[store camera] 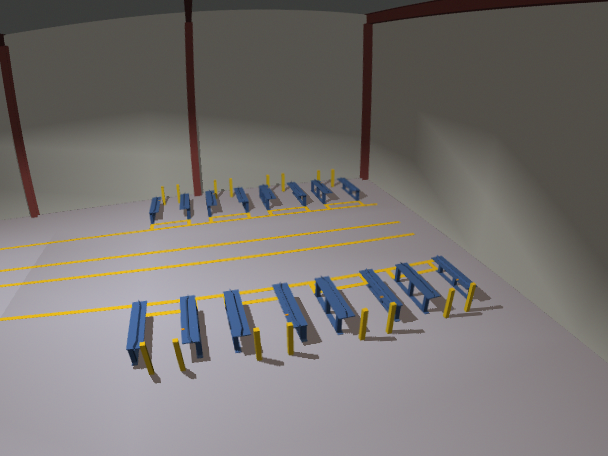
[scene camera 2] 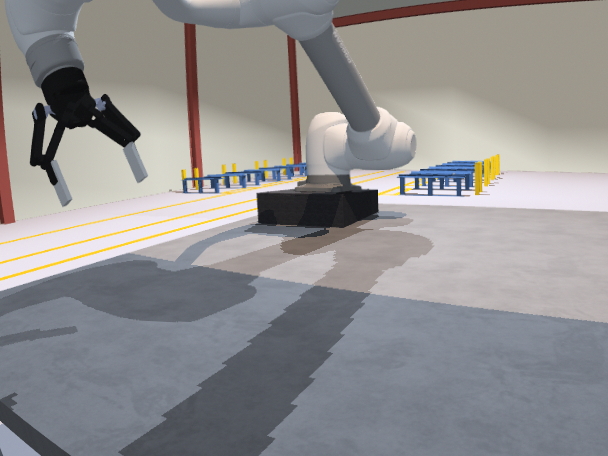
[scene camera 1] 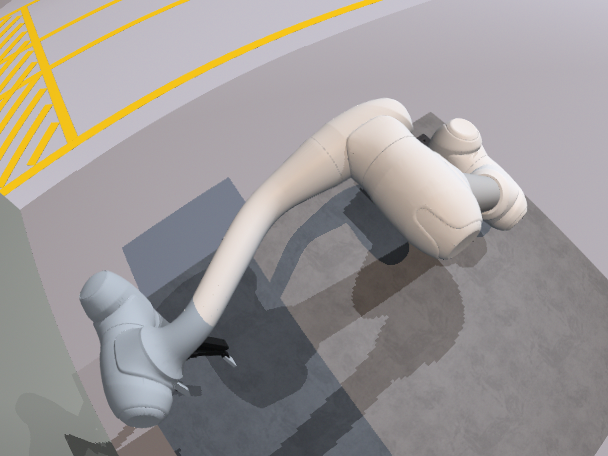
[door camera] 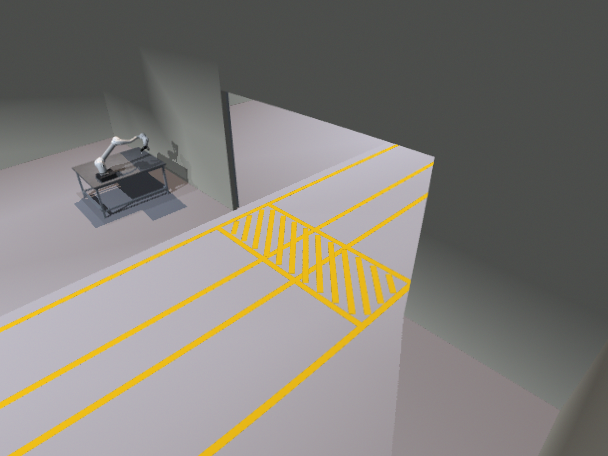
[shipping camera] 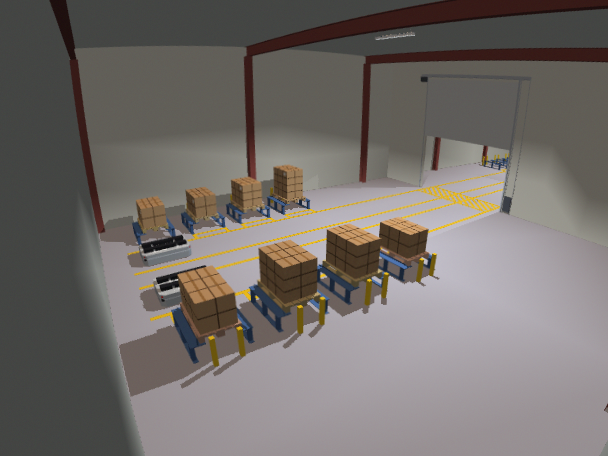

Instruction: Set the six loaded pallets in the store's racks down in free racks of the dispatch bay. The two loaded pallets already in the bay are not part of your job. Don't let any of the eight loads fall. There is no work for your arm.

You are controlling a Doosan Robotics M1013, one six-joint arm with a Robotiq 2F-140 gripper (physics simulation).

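Pixels of known places: gripper, fingertip midpoint: (scene camera 2: pixel 107 190) (scene camera 1: pixel 210 377) (door camera: pixel 144 153); arm's base, origin of the base link: (scene camera 2: pixel 328 190) (door camera: pixel 104 173).
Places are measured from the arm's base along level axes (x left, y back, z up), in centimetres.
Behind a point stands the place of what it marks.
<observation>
In the shipping camera view, carton-loaded pallets stand upright on blue racks in two rows. The far row holds carton stacks (shipping camera: pixel 151 212) @(x -494.1, y -1453.1, z 11.4 cm) (shipping camera: pixel 201 202) @(x -509.6, y -1293.2, z 13.0 cm) (shipping camera: pixel 246 193) @(x -530.0, y -1134.2, z 14.3 cm) (shipping camera: pixel 288 183) @(x -547.4, y -969.1, z 24.2 cm). The near row holds carton stacks (shipping camera: pixel 207 300) @(x 73.5, y -1408.4, z 27.3 cm) (shipping camera: pixel 288 272) @(x 52.7, y -1252.4, z 30.6 cm) (shipping camera: pixel 353 251) @(x 28.5, y -1091.6, z 26.6 cm) (shipping camera: pixel 403 238) @(x 2.5, y -924.5, z 11.9 cm). Two low white vehicles with black tops, one vehicle (shipping camera: pixel 166 251) @(x -332.5, y -1435.9, z -52.8 cm) by the far row and one vehicle (shipping camera: pixel 162 293) @(x -119.8, y -1472.5, z -53.7 cm) partly hidden behind the front left load, carry no pallet. In the store camera view, the near racks (store camera: pixel 189 320) @(x -181.0, y 752.0, z -49.6 cm) and far racks (store camera: pixel 155 209) @(x -706.0, y 614.1, z -49.7 cm) bear no pallets. My gripper (door camera: pixel 145 149) @(x 19.9, y -97.1, z 11.7 cm) (scene camera 1: pixel 207 375) @(x 19.9, y -97.1, z 11.7 cm) (scene camera 2: pixel 102 190) @(x 19.9, y -97.1, z 11.7 cm) is open and empty above the table.
The arm's table (door camera: pixel 145 163) @(x 12.8, y -91.9, z -9.3 cm) (scene camera 1: pixel 525 310) @(x 57.0, y -0.4, z -9.3 cm) (scene camera 2: pixel 450 375) @(x 70.7, y -89.0, z -9.4 cm) stands beside the doorway wall. Yellow posts (shipping camera: pixel 300 320) (store camera: pixel 364 324) stand at the rack ends. Yellow lane lines run through the doorway, with a hatched patch (door camera: pixel 306 255) @(x -389.2, y -219.0, z -84.3 cm) in it. The door panel (shipping camera: pixel 472 110) @(x -355.1, y -230.5, z 300.0 cm) hangs above the opening.
</observation>
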